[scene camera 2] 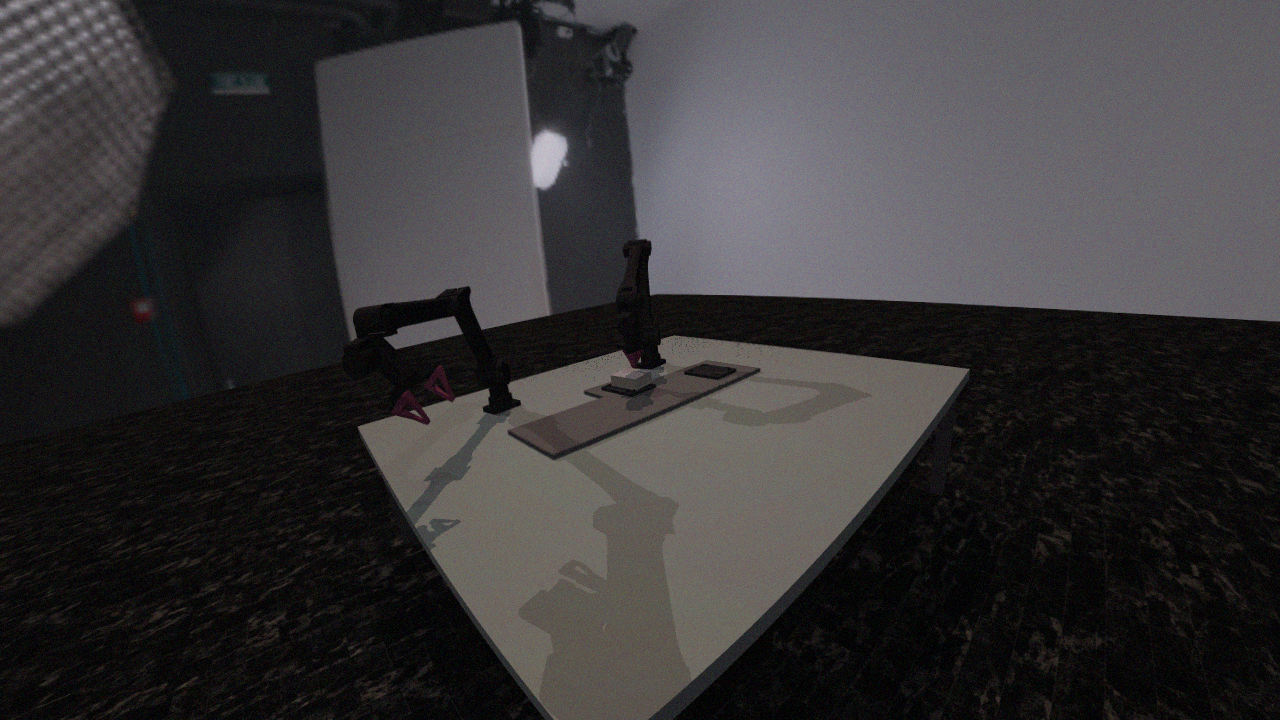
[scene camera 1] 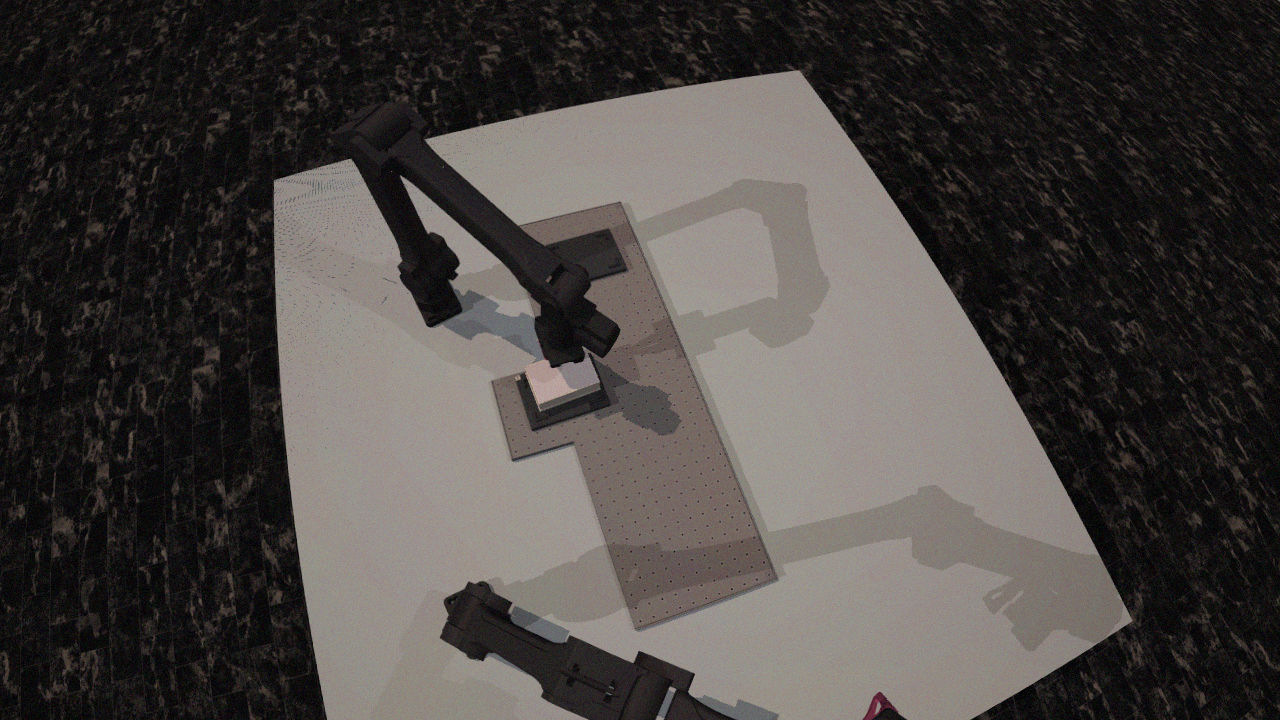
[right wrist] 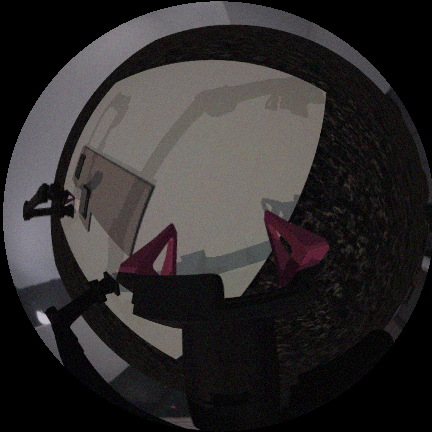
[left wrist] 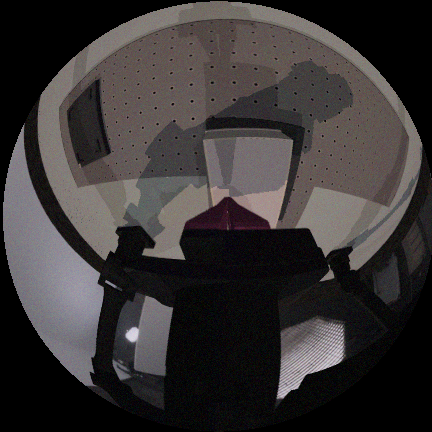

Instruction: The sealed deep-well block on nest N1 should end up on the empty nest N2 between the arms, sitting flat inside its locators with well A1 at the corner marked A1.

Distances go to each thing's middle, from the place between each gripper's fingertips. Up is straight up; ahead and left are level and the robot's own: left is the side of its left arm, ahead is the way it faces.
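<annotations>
Pale block [scene camera 1: 551, 387]: my left gripper is 3 cm above it, 2 cm to the left of it and 1 cm short of it. Dark nest [scene camera 1: 597, 400]: 6 cm below my left hand and 3 cm to the right of it. Going by its middle, the pale block is nearer to my left gripper than to my right hand.
Counted from my right hand, the pale block is 73 cm to the left, 37 cm behind and 17 cm below. As for the dark nest, my right hand is 20 cm above it, 71 cm to the right of it and 37 cm past it.
</annotations>
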